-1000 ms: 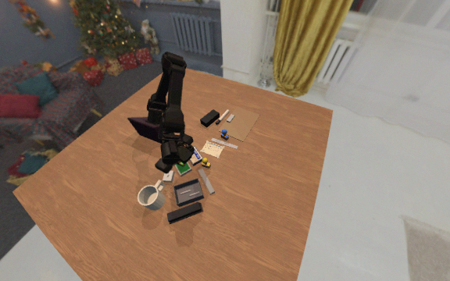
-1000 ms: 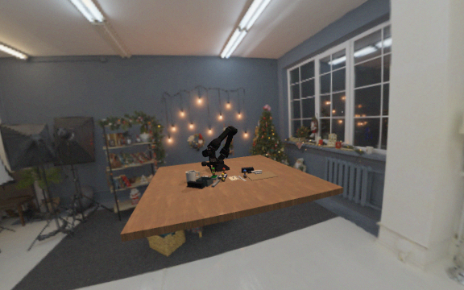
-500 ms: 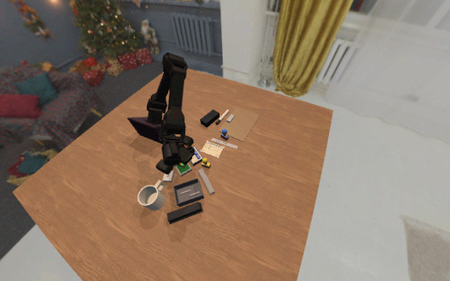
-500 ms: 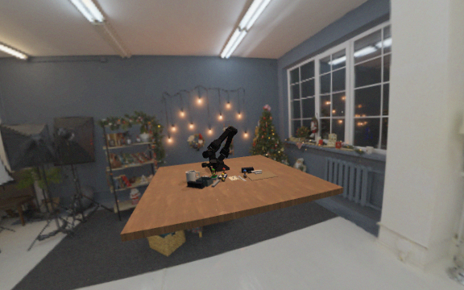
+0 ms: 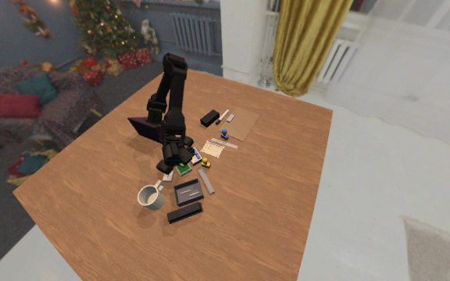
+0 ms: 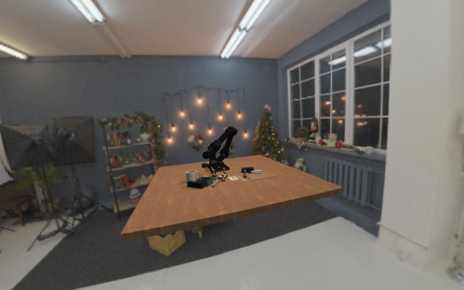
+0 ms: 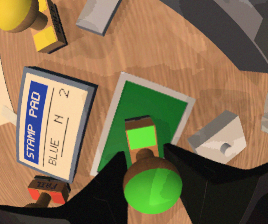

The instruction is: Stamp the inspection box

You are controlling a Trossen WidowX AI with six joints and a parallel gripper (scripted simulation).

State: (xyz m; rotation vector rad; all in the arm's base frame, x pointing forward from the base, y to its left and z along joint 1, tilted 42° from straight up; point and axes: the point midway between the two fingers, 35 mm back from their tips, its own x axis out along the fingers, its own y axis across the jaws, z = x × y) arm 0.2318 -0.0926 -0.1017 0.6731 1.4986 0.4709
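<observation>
Now: gripper tip right at the green-knobbed PASS stamp. Round my gripper tip: red stamp (110 mm to the left, 30 mm behind, 20 mm below); then green ink pad (30 mm below); then stamp pad box (70 mm to the left, 30 mm ahead, 20 mm below).
</observation>
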